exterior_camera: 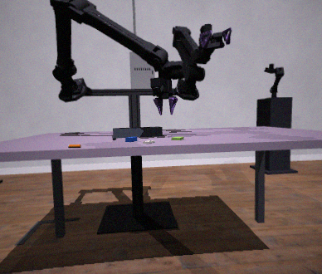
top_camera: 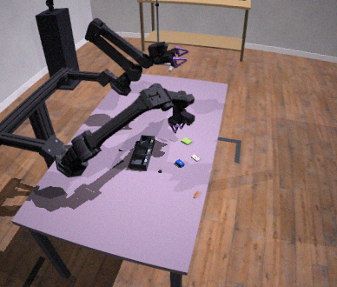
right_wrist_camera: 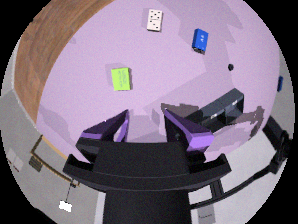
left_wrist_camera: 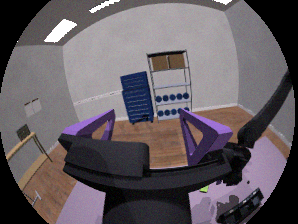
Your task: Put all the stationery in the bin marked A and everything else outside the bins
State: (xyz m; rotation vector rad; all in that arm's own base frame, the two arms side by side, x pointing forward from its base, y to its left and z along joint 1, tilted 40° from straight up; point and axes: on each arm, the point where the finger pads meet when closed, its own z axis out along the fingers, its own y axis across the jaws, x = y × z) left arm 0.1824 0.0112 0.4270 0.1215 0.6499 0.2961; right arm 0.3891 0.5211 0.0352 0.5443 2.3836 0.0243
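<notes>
The green item is 50 mm ahead of my right hand, 40 mm to the left of it and 110 mm below it. The rest, counted from my right hand: dark bin 180 mm behind, 120 mm to the right, 100 mm below; then black item 50 mm behind, 240 mm to the right, 110 mm below; then blue item 30 mm ahead, 150 mm to the right, 110 mm below.
</notes>
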